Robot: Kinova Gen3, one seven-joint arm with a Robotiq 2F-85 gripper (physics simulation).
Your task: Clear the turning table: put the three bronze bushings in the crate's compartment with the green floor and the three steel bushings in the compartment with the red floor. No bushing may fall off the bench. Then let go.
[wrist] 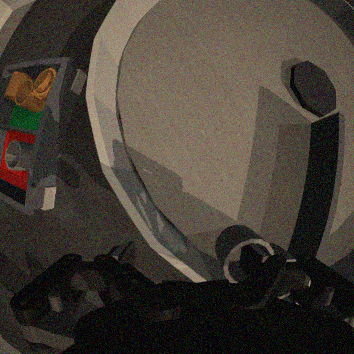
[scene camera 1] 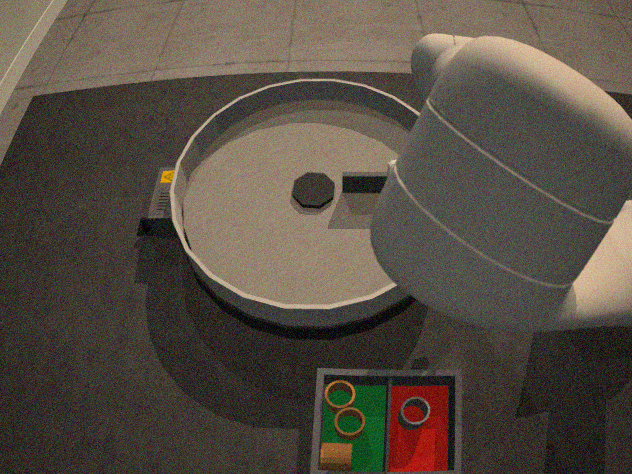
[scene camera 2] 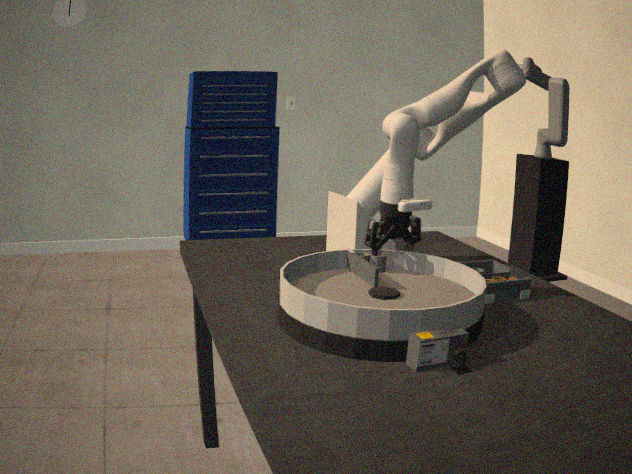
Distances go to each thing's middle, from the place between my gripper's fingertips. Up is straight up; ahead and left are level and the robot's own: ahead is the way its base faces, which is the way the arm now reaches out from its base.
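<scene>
My gripper: 70 mm short of the crate [scene camera 2: 496, 291], 250 mm to the right of it, 40 mm above it.
</scene>
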